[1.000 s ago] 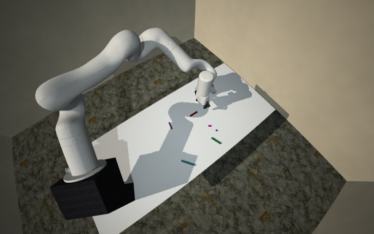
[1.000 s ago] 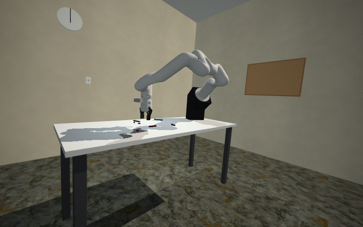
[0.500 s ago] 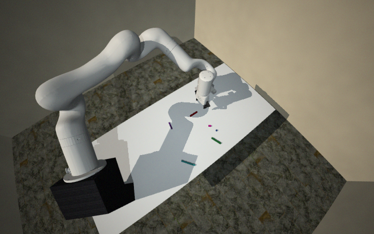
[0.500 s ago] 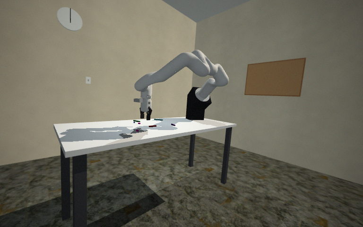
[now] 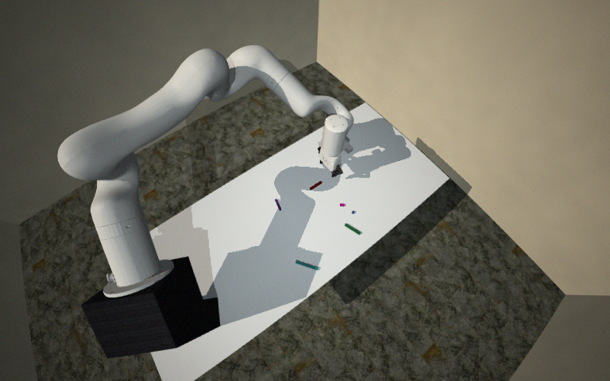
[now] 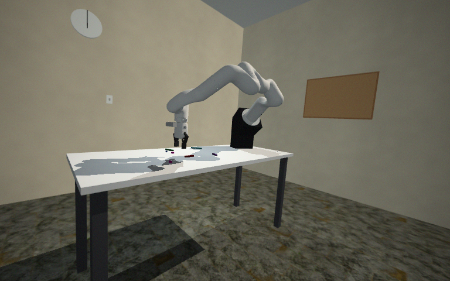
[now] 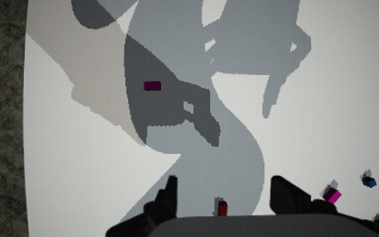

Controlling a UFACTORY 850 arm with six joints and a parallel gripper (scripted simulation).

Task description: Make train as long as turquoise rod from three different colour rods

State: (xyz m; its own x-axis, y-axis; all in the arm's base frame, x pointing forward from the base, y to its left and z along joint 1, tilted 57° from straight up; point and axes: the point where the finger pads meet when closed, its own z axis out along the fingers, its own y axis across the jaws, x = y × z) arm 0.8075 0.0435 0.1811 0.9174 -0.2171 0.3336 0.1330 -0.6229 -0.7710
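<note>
Right now the blue rod is 23 cm to the right of my hand, 7 cm below it and 1 cm ahead of it. Also, from my hand: red rod 8 cm behind, 7 cm below, 3 cm to the right; green rod 30 cm to the right, 7 cm below, 4 cm behind; purple rod 29 cm behind, 7 cm below, 3 cm to the right.
</note>
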